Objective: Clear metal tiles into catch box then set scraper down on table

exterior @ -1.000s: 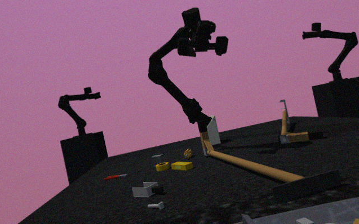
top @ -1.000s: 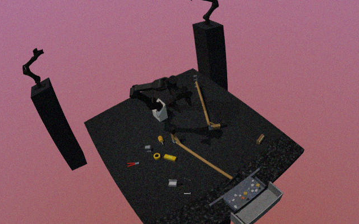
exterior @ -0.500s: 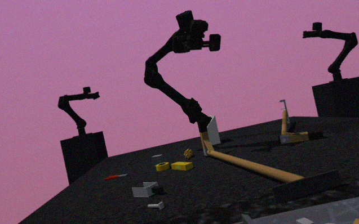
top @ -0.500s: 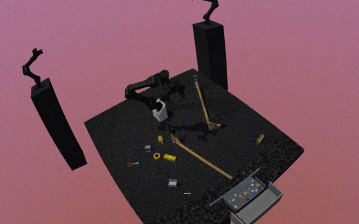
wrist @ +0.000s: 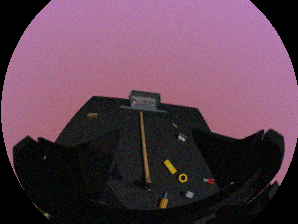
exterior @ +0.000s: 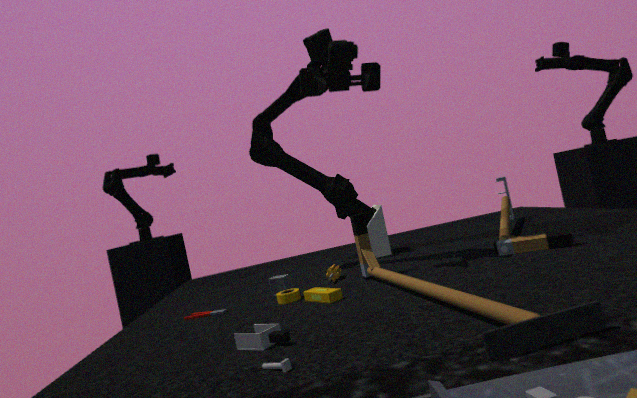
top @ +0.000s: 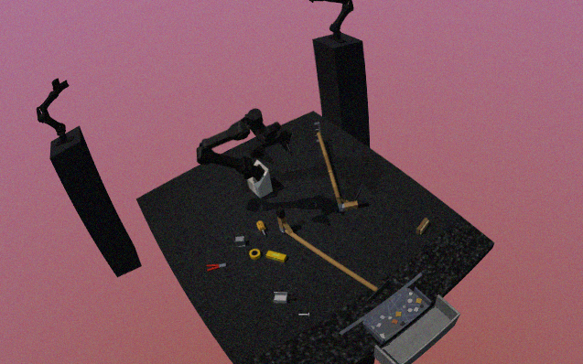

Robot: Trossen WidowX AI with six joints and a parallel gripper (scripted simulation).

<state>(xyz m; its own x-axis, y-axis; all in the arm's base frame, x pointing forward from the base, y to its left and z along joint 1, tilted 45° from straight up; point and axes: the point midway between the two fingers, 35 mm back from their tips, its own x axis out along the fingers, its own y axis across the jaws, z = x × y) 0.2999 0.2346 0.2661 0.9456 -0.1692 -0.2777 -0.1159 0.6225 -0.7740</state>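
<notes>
My gripper tip is 240 mm short of the long scraper, 20 mm to the right of it and 360 mm above it. From my gripper tip the other things lie so: yellow tape ring (20 mm ahead, 220 mm to the right, 420 mm below); then yellow block (90 mm ahead, 150 mm to the right, 410 mm below); then yellow-handled screwdriver (110 mm behind, 120 mm to the right, 410 mm below).
</notes>
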